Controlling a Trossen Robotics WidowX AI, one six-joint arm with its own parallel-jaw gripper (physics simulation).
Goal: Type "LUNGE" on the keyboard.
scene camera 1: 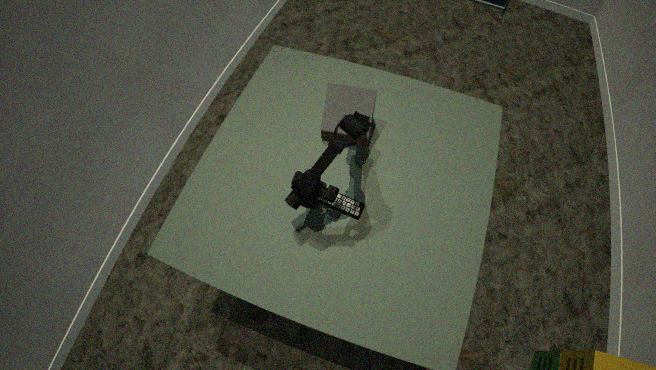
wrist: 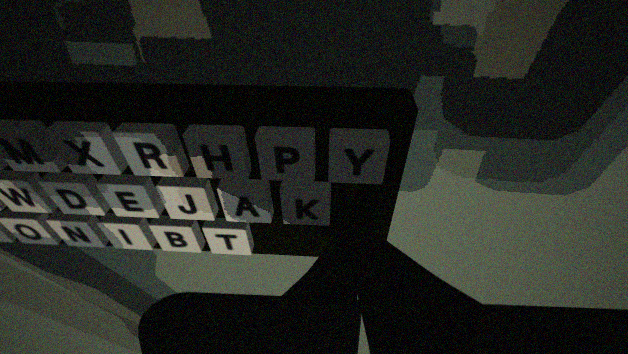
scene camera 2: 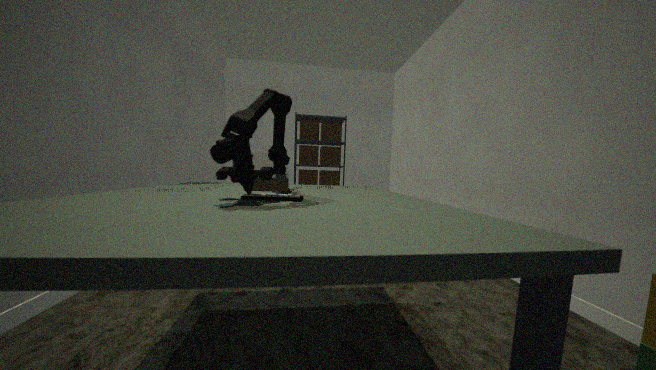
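Where they show: gripper, fingertip midpoint: (scene camera 1: 320,188) (wrist: 352,236) (scene camera 2: 249,194); arm's base at its link origin: (scene camera 2: 279,170).
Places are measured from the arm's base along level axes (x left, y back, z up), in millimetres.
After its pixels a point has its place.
The black keyboard (scene camera 1: 361,210) @[x 147, y -343, z -93 mm] (scene camera 2: 295,198) @[x 128, y -380, z -94 mm] (wrist: 225,104) @[x -11, y -376, z -92 mm] lies on the table with light, dark-lettered keys. In the wrist view, M, X, R, H, P and Y are in the far row, W, D, E (wrist: 131,201) @[x 28, y -343, z -87 mm], J, A and K in the middle, and O, N (wrist: 79,234) @[x 58, y -323, z -87 mm], I, B and T in the near row. L, U and G do not show there. My gripper (scene camera 2: 249,192) @[x -47, y -323, z -91 mm] (wrist: 352,236) @[x -47, y -323, z -91 mm] is shut and empty, pointing down at the keyboard's near right corner in the wrist view, right of T and below K. Whether its tip touches the keyboard is unclear. The arm hides part of the keyboard in scene camera 1.
The arm's pale base block (scene camera 1: 350,102) @[x -68, y 46, z 48 mm] stands on the table (scene camera 1: 425,165) @[x 329, y -26, z -104 mm] (scene camera 2: 350,230) @[x 267, y -719, z -104 mm] behind the keyboard. Arm shadows cross the keys and tabletop. A shelf rack (scene camera 2: 320,143) with brown boxes stands by the far wall. A yellow object (scene camera 1: 622,361) shows beyond the table.
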